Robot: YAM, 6 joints.
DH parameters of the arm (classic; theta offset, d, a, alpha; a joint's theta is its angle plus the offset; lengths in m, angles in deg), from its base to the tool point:
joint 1: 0 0.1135 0.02 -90
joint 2: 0 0 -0.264 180
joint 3: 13.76 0 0.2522 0
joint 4: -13.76 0 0.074 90
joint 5: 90 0 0 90
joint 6: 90 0.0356 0 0
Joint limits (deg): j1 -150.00..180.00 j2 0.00..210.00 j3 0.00..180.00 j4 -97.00..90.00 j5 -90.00..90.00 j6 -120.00..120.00
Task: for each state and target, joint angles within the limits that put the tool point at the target. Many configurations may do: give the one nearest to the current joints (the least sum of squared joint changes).
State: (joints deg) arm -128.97 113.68 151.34 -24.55 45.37 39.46
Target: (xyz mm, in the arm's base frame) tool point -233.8 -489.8 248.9
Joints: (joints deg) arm -112.88 137.93 129.53 -32.50 44.57 39.46
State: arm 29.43 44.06 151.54 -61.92 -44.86 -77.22
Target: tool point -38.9 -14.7 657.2
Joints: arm 45.74 65.10 149.58 -53.11 -29.63 -77.22
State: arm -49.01 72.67 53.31 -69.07 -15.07 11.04
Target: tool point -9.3 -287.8 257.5
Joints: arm -93.04 86.89 69.75 -56.66 -9.65 11.04
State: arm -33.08 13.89 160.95 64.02 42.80 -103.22
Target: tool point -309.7 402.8 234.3
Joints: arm -55.26 26.99 173.75 90.00 44.54 -103.22
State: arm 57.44 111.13 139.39 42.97 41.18 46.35
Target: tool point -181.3 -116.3 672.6
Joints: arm 27.13 70.17 161.91 47.08 35.82 46.35
